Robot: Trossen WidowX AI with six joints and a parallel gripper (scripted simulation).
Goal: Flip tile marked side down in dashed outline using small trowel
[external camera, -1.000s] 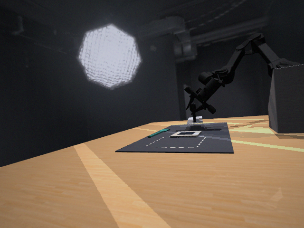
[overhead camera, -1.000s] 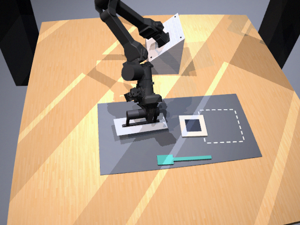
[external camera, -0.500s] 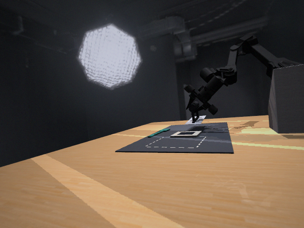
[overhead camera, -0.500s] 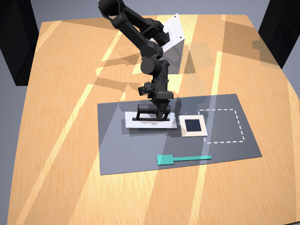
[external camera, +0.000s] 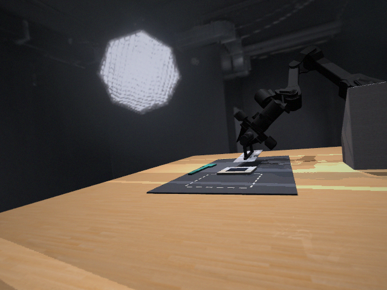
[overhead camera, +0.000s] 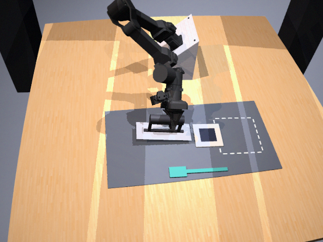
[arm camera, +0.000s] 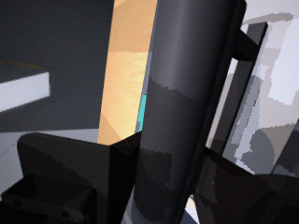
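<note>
My gripper tip is now 10 mm past the dark mat, 80 mm to the right of it and 100 mm above it. Round my gripper tip: tile (20 mm behind, 150 mm to the left, 70 mm below); teal trowel (130 mm ahead, 70 mm to the left, 70 mm below).
</note>
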